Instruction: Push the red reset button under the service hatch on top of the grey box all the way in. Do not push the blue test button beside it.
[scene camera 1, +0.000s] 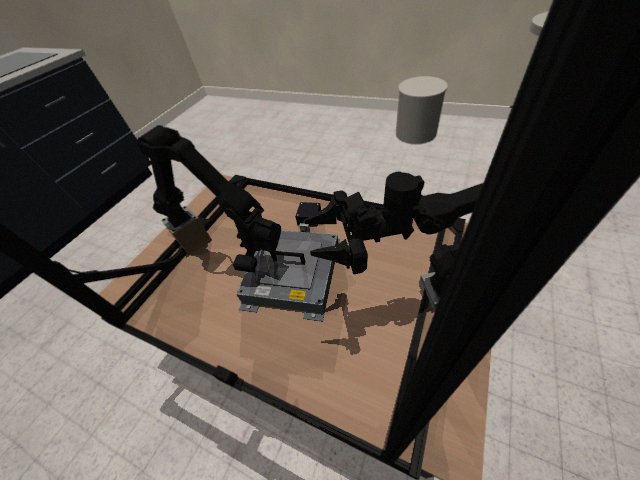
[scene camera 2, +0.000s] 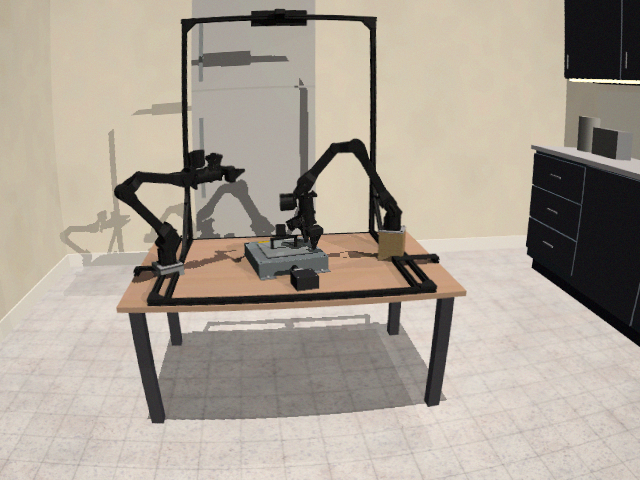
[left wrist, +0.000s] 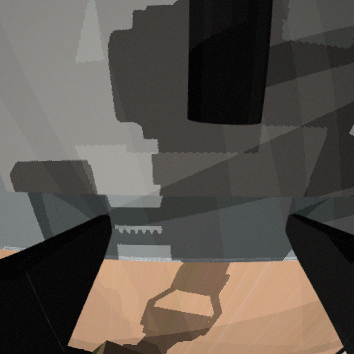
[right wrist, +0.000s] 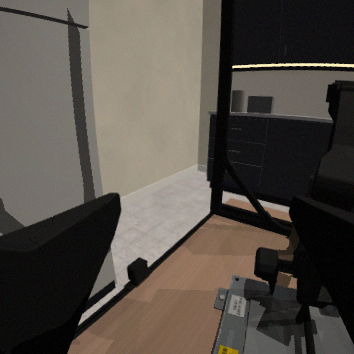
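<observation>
The grey box (scene camera 1: 281, 302) (scene camera 2: 286, 267) (right wrist: 230, 327) sits mid-table. The service hatch (scene camera 1: 299, 279) lies flat on its top, with a black bar handle (scene camera 1: 294, 255) (scene camera 2: 284, 239) (left wrist: 227, 75) (right wrist: 309, 330). The red and blue buttons do not show in any view. My left gripper (scene camera 1: 266, 264) (scene camera 2: 310, 244) (left wrist: 199, 223) (right wrist: 293, 297) is wide open and empty, pointing down low at one side of the box, beside the handle. In the left wrist view the box's side lies between and beyond its fingertips. My right gripper (scene camera 1: 310, 238) (scene camera 2: 241, 174) (right wrist: 206, 203) is open and empty, held high above the table.
A small black block (scene camera 1: 308, 211) (scene camera 2: 305, 279) stands beside the box. A brown block (scene camera 1: 192, 236) (scene camera 2: 391, 244) is at the left arm's base. Black frame rails (scene camera 2: 289, 298) run along the table (scene camera 1: 310, 356) edges. A yellow label (scene camera 1: 297, 295) is on the box.
</observation>
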